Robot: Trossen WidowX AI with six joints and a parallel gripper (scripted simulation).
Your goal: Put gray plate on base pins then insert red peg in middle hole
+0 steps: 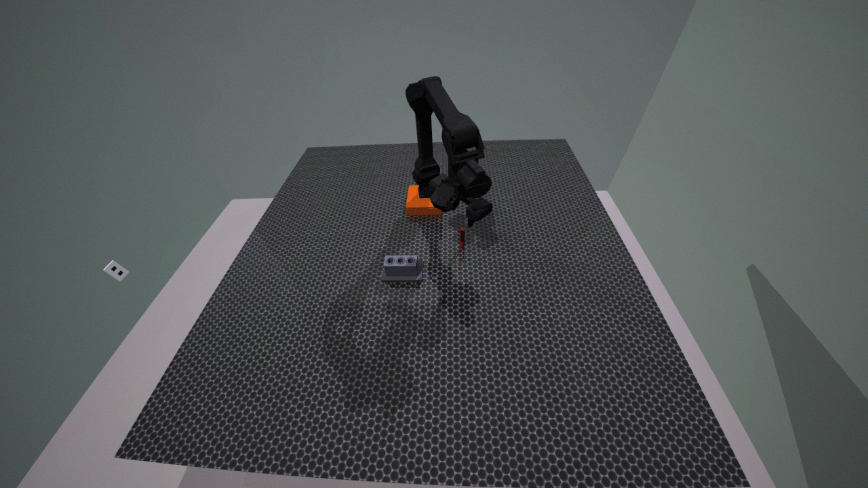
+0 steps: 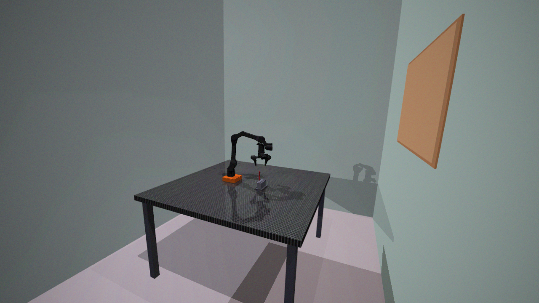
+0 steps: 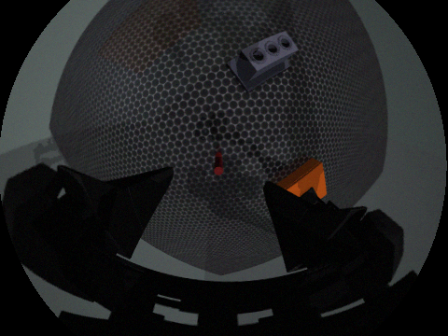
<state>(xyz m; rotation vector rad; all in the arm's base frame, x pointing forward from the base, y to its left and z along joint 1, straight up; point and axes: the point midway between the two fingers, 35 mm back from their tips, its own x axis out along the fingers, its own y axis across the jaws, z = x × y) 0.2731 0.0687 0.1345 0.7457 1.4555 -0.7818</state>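
My gripper tip is now 100 mm above the red peg, 20 mm to the right of it and 10 mm past it. Round my gripper tip: gray plate 180 mm to the right, 90 mm below, 60 mm ahead; then base 180 mm to the right, 130 mm below, 60 mm ahead.
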